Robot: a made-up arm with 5 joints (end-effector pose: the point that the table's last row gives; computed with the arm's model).
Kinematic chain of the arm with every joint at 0, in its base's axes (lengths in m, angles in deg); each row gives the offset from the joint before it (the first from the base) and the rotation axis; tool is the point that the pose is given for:
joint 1: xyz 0 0 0.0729 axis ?
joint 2: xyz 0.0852 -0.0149 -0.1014 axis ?
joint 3: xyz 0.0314 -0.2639 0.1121 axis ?
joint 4: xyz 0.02 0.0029 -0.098 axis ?
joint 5: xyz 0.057 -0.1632 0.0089 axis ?
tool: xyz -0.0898 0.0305 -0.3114
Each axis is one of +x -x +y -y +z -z.
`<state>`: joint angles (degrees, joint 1 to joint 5).
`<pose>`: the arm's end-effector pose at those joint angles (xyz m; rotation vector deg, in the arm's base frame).
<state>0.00 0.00 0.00 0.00 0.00</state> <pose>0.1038 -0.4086 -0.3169 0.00 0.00 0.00</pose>
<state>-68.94 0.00 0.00 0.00 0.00</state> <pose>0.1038 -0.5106 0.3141 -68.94 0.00 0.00</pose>
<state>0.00 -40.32 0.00 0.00 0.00</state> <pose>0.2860 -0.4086 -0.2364 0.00 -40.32 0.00</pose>
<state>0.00 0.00 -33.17 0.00 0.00</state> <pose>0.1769 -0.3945 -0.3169 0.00 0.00 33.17</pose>
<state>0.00 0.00 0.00 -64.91 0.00</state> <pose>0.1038 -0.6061 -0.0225 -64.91 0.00 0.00</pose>
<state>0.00 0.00 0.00 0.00 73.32</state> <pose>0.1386 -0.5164 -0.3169 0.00 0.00 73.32</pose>
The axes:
joint 1: +x
joint 2: +y
joint 3: -z
joint 4: +x
joint 5: +z

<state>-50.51 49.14 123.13 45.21 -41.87</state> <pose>-0.0108 -0.5442 0.1327 -32.27 -93.72 -129.95</pose>
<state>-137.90 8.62 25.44 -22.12 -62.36</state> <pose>0.0615 0.1160 0.6366 -131.12 -109.55 -40.76</pose>
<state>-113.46 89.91 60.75 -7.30 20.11</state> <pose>-0.1800 0.1892 0.3841 -114.66 34.00 -116.44</pose>
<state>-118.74 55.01 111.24 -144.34 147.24</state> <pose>0.4117 0.3096 0.3737 51.60 33.16 -109.87</pose>
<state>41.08 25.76 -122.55 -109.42 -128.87</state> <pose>0.3193 -0.0311 0.0865 93.68 -60.36 -42.88</pose>
